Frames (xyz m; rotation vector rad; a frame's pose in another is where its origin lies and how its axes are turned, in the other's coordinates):
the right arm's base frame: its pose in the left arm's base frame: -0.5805 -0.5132 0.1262 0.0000 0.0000 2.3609
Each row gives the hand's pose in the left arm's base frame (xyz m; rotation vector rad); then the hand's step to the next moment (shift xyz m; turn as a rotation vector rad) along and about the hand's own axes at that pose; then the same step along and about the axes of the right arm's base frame.
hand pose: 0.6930 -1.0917 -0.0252 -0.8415 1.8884 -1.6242
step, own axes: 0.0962 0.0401 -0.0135 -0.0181 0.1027 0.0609
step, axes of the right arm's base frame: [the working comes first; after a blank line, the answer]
step, axes of the left arm's base frame: -0.0803 -0.0577 -0.0358 0.0432 -0.0181 -0.1113

0.0164 0.0975 -0.0358 -0.0434 -0.0176 -0.1113
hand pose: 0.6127 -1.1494 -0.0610 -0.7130 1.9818 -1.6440
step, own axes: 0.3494 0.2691 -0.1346 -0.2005 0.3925 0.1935
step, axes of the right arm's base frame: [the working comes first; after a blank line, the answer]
step, axes of the left arm's base frame: -0.3773 -0.0881 -0.2500 0.2392 0.0458 -0.4152

0.2060 0.3281 -0.2500 -0.1377 -0.2009 -0.4152
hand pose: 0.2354 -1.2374 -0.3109 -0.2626 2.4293 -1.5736
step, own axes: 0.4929 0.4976 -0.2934 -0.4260 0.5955 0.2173
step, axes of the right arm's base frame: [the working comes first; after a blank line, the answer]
step, axes of the left arm's base frame: -0.5682 0.3219 -0.3875 0.4572 0.1694 -0.5879

0.6302 0.1712 -0.3875 -0.2056 -0.4421 -0.5879
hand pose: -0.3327 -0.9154 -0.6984 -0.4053 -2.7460 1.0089
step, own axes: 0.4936 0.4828 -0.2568 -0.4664 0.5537 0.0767
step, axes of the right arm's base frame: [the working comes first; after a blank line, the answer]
step, axes of the left arm's base frame: -0.3067 0.6646 -0.0835 0.5250 0.2108 -0.4582

0.6856 -0.2563 -0.0835 -0.2246 -0.5192 -0.4582
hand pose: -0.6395 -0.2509 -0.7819 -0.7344 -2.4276 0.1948
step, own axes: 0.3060 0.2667 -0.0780 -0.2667 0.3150 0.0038
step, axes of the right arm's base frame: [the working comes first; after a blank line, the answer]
step, axes of the left arm's base frame: -0.0386 0.3882 0.1367 0.3226 0.1181 -0.2288

0.3006 -0.2486 0.1367 -0.1461 -0.3109 -0.2288
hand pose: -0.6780 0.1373 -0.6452 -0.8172 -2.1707 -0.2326
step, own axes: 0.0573 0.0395 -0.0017 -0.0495 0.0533 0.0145
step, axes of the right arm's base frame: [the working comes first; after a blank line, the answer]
step, axes of the left arm's base frame: -0.0019 0.0574 0.0394 0.0482 0.0236 -0.0513

0.0417 -0.0394 0.0394 -0.0176 -0.0506 -0.0513
